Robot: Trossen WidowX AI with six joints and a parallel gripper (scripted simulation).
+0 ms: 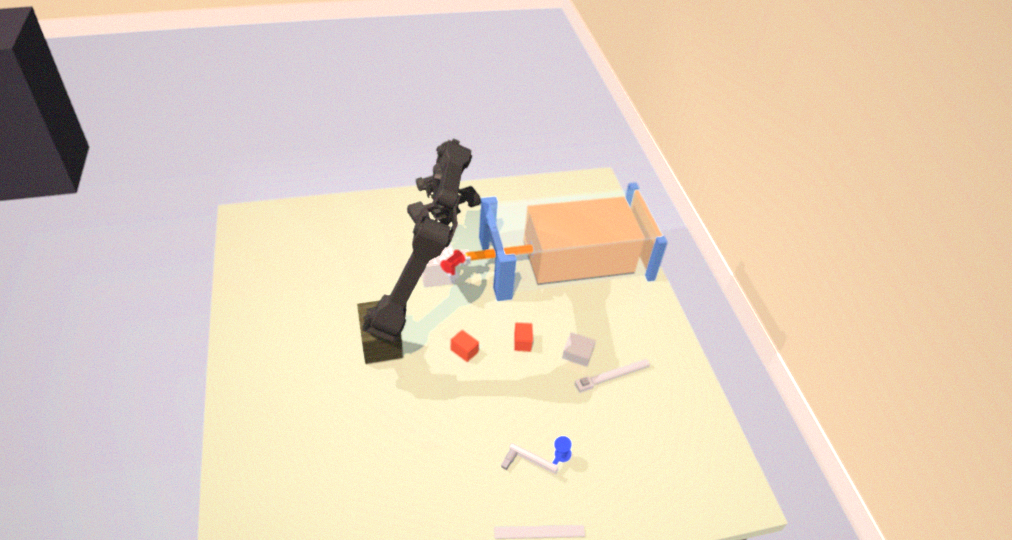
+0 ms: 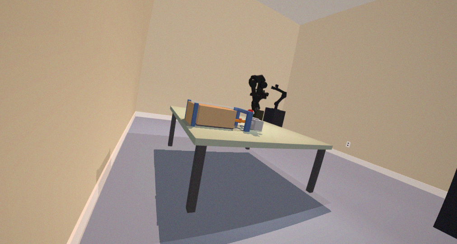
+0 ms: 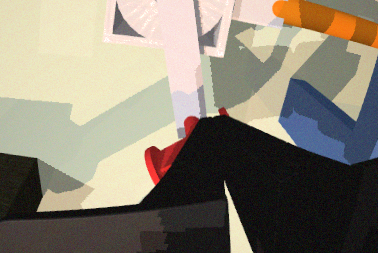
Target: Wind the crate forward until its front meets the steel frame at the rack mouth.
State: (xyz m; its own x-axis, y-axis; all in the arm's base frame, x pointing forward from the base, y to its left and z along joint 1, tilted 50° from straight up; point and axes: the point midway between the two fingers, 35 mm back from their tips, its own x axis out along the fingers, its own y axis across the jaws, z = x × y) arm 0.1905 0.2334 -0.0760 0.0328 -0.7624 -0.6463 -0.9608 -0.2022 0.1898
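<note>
My gripper tip is now 10 mm short of the red spool grip, 60 mm to the left of it and 90 mm above it. Also, from my gripper tip: winch (30 mm behind, 30 mm to the left, 190 mm below); then blue steel frame (150 mm ahead, 40 mm to the left, 120 mm below); then red-knobbed handle (20 mm to the right, 120 mm below).
</note>
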